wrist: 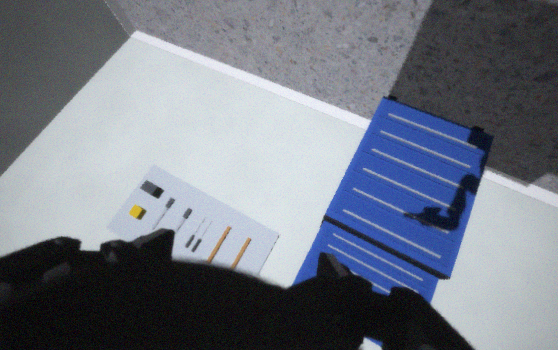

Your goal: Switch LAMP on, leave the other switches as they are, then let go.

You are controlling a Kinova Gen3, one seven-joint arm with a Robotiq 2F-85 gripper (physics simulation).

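Observation:
My gripper (245, 257) is open in the wrist view, with its two dark fingertips wide apart at the lower edge and nothing between them. The LAMP switch and the other switches do not show in this view. The black gripper body hides the bottom of the view.
A light grey board (220, 212) with a yellow block (137, 212), a dark block (151, 188) and several tools shows lower left, partly hidden by the gripper. A blue cabinet (372, 160) with pale horizontal bars stands at right, with a dark arm-shaped shadow on it. A speckled grey surface (280, 50) lies beyond.

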